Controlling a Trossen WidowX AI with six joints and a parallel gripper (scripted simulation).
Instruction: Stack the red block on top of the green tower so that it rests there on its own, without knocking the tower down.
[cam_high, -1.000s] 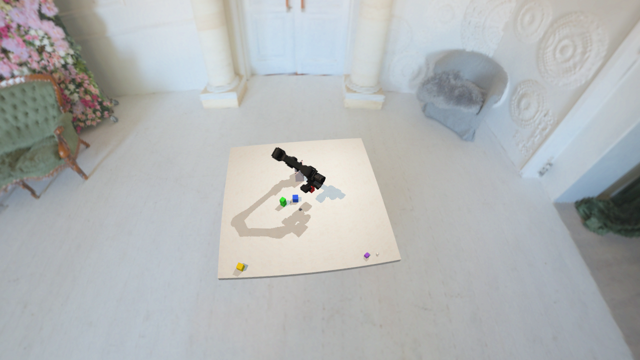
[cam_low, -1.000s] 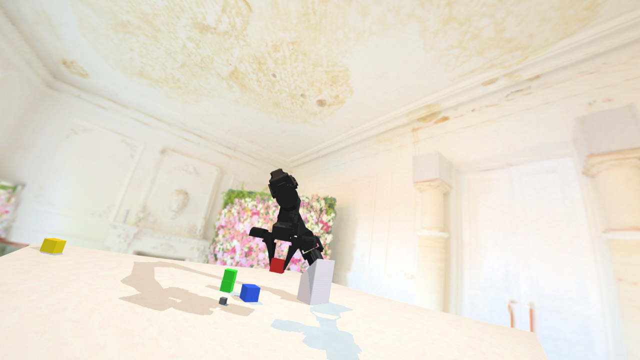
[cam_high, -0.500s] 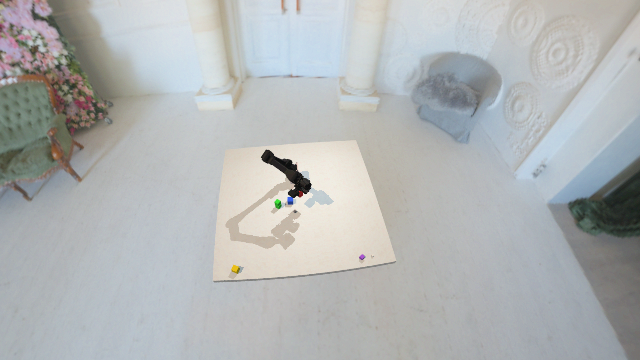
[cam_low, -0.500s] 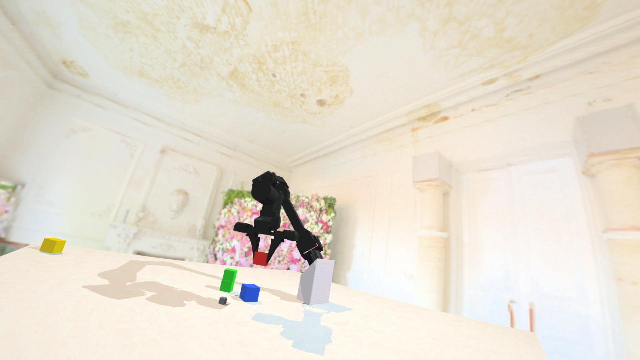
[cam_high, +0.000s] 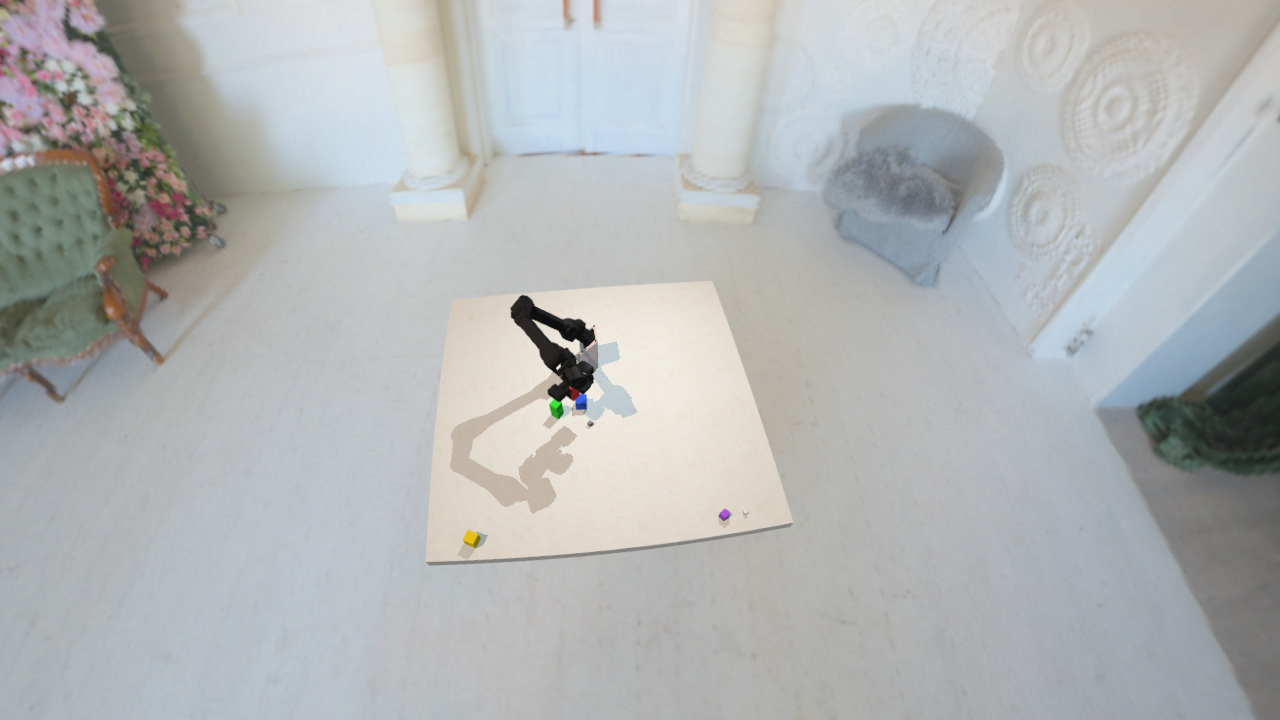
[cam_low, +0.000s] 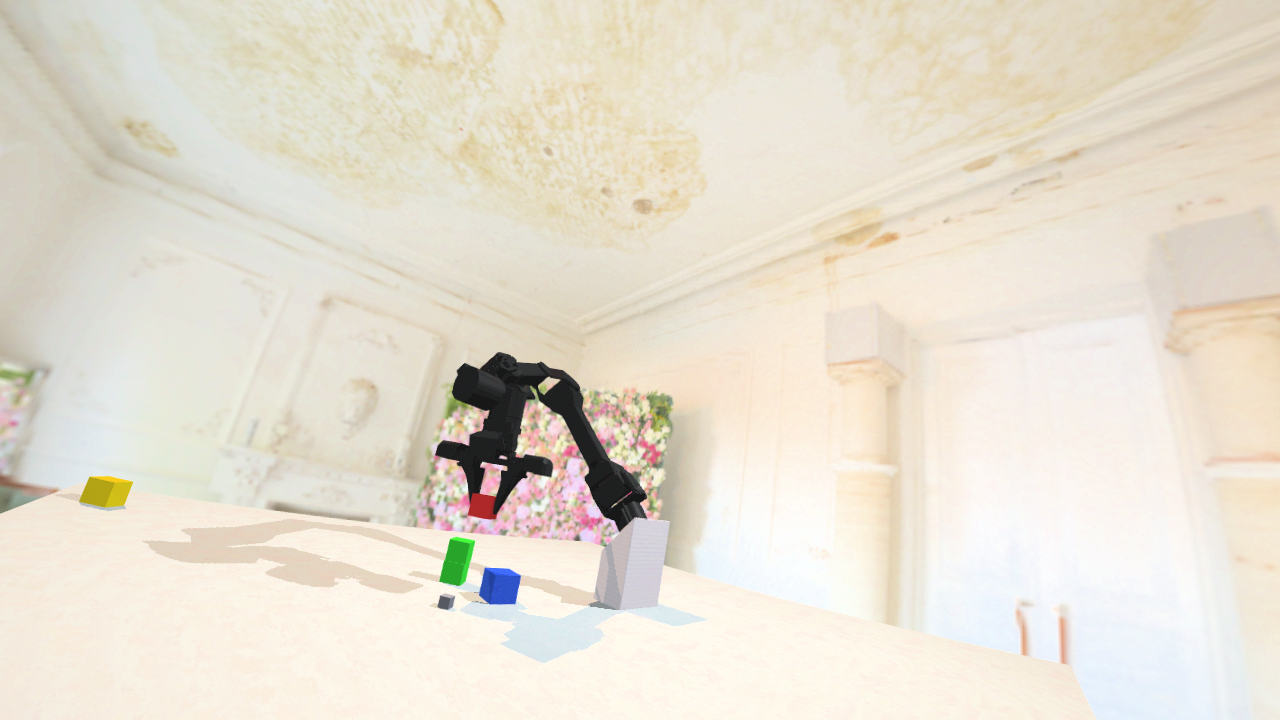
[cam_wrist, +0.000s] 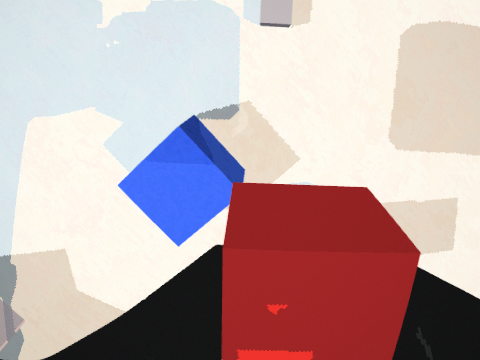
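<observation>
Right now the blue block is 110 mm below my gripper tip, 40 mm behind it and 30 mm to the left of it. Also, from my gripper tip: yellow cube (480 mm ahead, 420 mm to the right, 110 mm below); red block (10 mm above); small grey cube (120 mm below, 60 mm ahead, 50 mm to the left).
</observation>
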